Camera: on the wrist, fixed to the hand. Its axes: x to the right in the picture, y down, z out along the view.
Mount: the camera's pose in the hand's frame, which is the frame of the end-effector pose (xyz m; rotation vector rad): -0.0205 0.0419 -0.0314 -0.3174 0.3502 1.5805
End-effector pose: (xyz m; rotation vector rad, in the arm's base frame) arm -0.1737 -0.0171 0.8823 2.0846 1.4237 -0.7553
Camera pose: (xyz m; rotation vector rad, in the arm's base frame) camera -0.1353 -0.0232 0.9229 2.2743 -0.2682 0.4604
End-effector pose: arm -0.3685 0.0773 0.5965 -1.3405 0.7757 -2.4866
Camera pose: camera -0.3854 0.0617 0.5452 -0.0163 1.4957 -1.2540
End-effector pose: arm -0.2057 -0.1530 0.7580 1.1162 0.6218 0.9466
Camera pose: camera -0.2545 -0.1506 0.7859 1.0361 -0.3182 2.5076
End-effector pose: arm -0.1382 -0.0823 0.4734 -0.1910 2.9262 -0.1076
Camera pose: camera -0.1300 -0.0362 0.5046 -1.9433 -2.2293 -0.5365
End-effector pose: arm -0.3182 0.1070 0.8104 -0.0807 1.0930 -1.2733
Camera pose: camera -0.3075 0.1539 0.7813 0.6731 1.1666 0.3243
